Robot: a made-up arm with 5 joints. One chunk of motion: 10 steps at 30 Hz.
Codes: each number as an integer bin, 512 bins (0 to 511) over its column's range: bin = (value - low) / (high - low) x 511, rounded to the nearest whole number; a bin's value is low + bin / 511 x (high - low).
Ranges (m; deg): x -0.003..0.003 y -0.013..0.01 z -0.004..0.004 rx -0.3..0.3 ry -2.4..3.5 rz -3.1..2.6
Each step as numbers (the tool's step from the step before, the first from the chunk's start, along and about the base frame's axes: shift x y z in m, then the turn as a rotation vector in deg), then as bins.
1 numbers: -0.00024 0.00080 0.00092 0.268 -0.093 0.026
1 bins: 235 307 314 484 200 280
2 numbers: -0.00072 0.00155 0.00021 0.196 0.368 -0.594
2 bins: 194 323 269 422 240 225
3 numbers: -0.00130 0.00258 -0.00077 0.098 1.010 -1.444
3 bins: 145 346 206 339 295 148
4 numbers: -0.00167 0.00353 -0.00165 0.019 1.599 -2.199
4 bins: 113 367 150 272 346 81
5 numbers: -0.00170 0.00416 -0.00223 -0.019 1.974 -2.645
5 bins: 111 381 113 239 379 41
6 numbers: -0.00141 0.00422 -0.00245 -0.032 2.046 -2.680
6 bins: 135 383 99 228 385 38
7 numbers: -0.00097 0.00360 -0.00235 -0.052 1.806 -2.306
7 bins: 173 369 105 211 364 71
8 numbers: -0.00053 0.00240 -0.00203 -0.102 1.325 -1.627
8 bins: 210 342 126 169 323 132
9 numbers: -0.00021 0.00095 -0.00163 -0.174 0.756 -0.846
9 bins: 238 310 151 107 273 202
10 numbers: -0.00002 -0.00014 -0.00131 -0.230 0.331 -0.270
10 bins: 254 286 172 60 237 254
